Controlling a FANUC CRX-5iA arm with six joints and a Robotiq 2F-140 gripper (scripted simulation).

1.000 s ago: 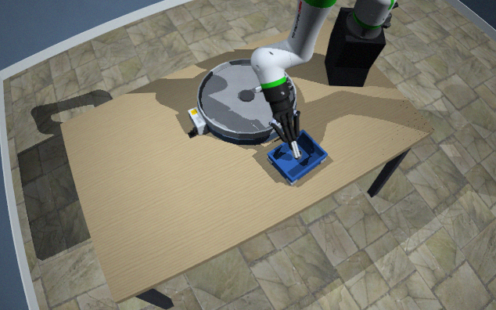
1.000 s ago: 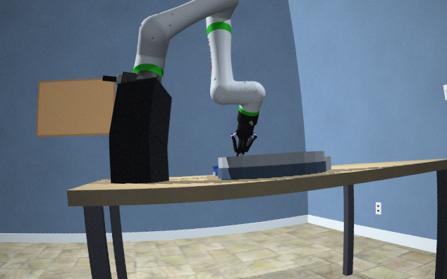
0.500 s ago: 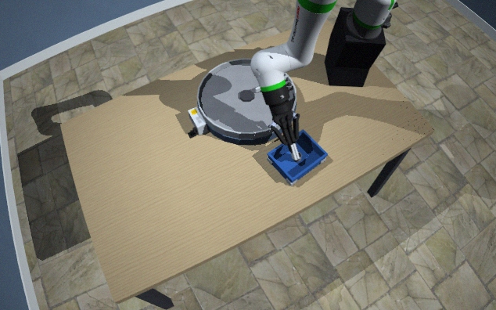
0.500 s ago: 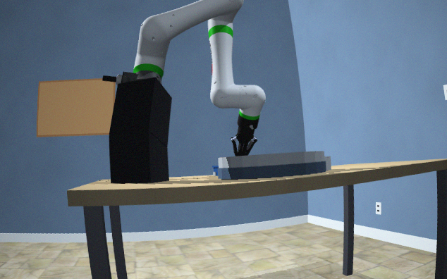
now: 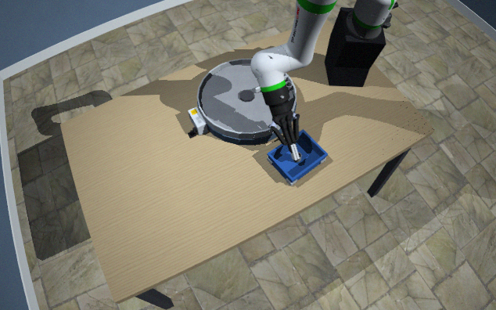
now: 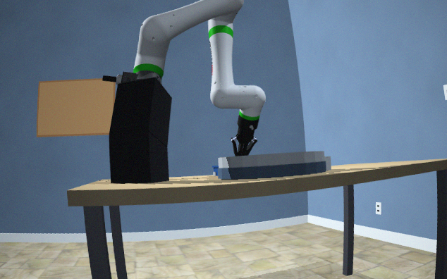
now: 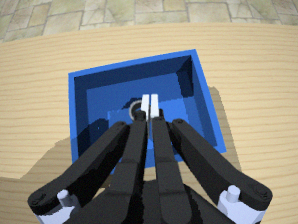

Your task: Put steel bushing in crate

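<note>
Now: hand 4 cm above the blue crate, 1 cm to the right of it and 1 cm past it. From my hand the other things lie so: round grey turning table 33 cm to the right, 3 cm ahead, 1 cm below.
</note>
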